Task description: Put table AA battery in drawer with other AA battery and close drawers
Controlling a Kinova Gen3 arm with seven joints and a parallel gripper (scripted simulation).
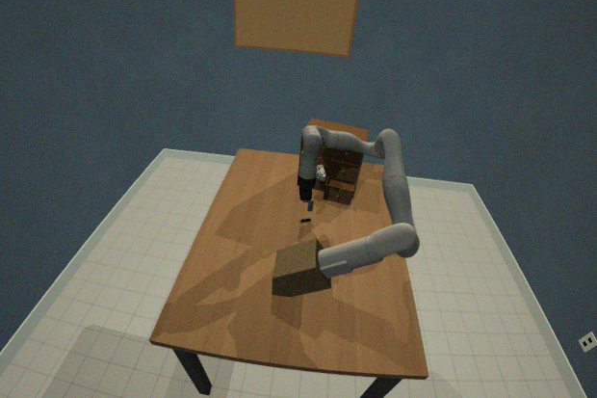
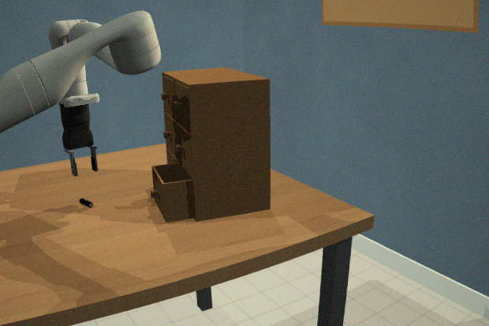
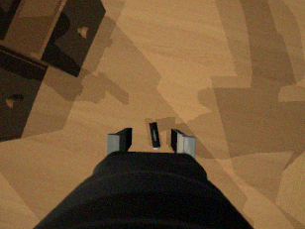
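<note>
My gripper is now 10 mm past the black AA battery, 10 mm to the right of it and 100 mm above it.
</note>
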